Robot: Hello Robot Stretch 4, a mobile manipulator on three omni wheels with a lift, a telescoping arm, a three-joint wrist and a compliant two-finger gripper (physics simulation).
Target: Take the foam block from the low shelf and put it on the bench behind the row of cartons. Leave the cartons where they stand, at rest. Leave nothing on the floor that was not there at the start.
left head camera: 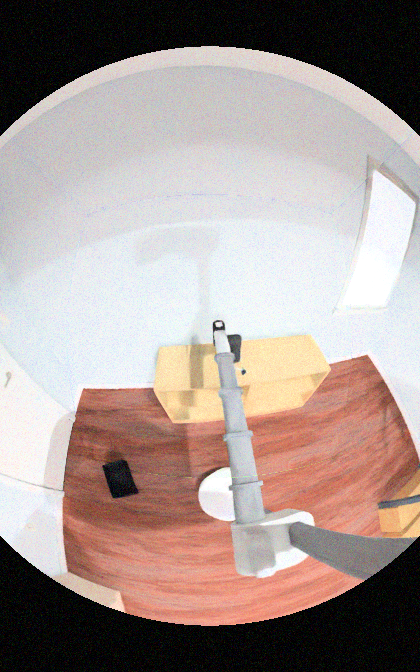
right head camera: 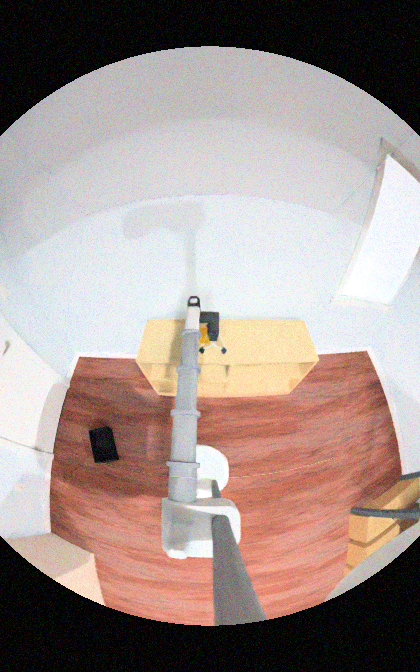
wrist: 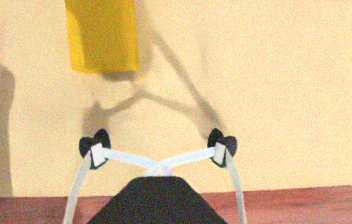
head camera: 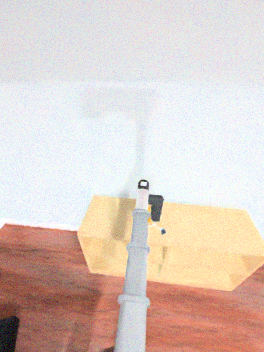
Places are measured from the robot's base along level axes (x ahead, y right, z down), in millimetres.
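Where they show: gripper, between the fingertips: [wrist: 159,141] [head camera: 152,232].
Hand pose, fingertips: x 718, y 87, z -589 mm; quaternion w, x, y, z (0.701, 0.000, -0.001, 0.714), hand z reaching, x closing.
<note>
After its pixels a point has its place.
The yellow foam block [head camera: 149,214] [right head camera: 204,334] [wrist: 102,37] lies on the top of the low shelf [head camera: 210,227] @(x 810, y 488, z -583 mm) [left head camera: 280,357] [right head camera: 270,340] [wrist: 280,100] @(x 764, y 238, z -583 mm). In the head and right head views the arm and wrist partly cover it. My gripper [right head camera: 213,350] [wrist: 159,141] @(x 718, y 87, z -589 mm) is open and empty over the shelf top, near its front edge. In the wrist view the block is ahead of the fingers and to the left, not between them. Brown box shapes [left head camera: 392,517] [right head camera: 372,522], possibly the cartons, show at the right edge, partly cut off. I cannot make out the bench.
A black box [left head camera: 120,479] [right head camera: 103,444] stands on the floor at the left. The telescoping arm [head camera: 134,280] @(x 277, y -3, z -1007 mm) [left head camera: 239,450] [right head camera: 185,435] reaches out to the shelf. A wall rises behind the shelf. A pale box-like piece [left head camera: 95,590] [right head camera: 65,560] stands at lower left.
</note>
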